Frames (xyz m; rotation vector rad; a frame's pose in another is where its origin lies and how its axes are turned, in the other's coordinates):
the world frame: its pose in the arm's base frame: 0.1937 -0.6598 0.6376 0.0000 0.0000 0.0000
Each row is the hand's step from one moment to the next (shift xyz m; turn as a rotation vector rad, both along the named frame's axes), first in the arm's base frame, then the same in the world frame.
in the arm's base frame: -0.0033 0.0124 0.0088 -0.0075 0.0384 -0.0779
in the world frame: -0.0033 0.0124 0.0088 -0.0075 0.0384 -0.0779
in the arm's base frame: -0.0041 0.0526 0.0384 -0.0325 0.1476 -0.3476
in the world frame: -0.0041 0.0526 0.0384 -0.0325 0.1476 -0.3476
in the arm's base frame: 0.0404 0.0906 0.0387 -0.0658 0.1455 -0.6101
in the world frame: 0.0404 0.0906 0.0387 -0.0658 0.1455 -0.6101
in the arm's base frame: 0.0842 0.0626 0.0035 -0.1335 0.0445 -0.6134
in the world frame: 0.0842 0.0626 0.0035 -0.1335 0.0445 -0.6134
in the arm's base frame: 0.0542 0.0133 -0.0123 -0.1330 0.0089 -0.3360
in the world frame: 0.0542 0.0133 -0.0123 -0.1330 0.0089 -0.3360
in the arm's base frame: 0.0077 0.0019 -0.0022 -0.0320 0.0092 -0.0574
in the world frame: 0.0077 0.0019 -0.0022 -0.0320 0.0092 -0.0574
